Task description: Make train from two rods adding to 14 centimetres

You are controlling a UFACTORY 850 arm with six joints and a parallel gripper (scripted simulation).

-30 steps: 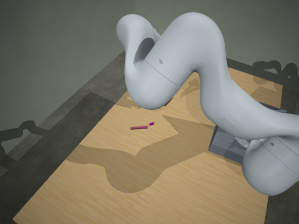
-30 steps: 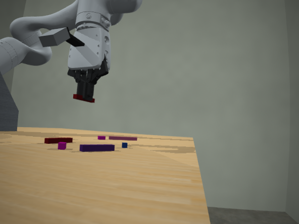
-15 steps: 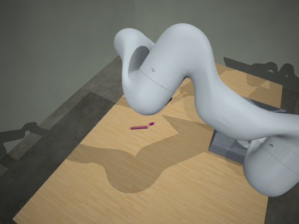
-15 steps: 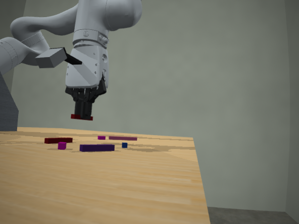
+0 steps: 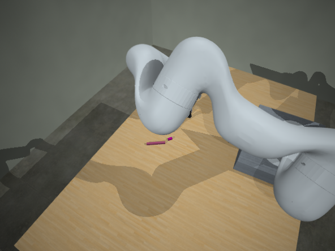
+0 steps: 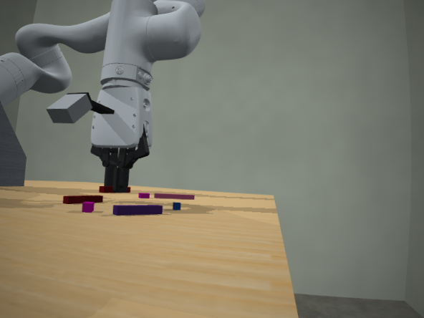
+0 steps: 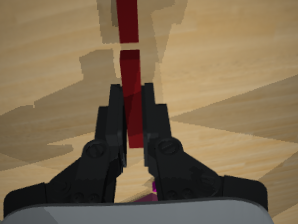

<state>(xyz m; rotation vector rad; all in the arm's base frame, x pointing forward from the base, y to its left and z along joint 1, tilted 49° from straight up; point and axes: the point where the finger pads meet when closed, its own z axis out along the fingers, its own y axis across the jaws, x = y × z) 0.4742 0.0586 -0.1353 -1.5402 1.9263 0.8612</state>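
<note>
Now: the red rod 2 cm below my hand. The rest, counted from my hand: pink rod: 6 cm ahead, 18 cm to the left, 3 cm below; then purple rod: 9 cm ahead, 13 cm to the right, 3 cm below; then blue cube: 12 cm ahead, 5 cm to the right, 3 cm below.
</note>
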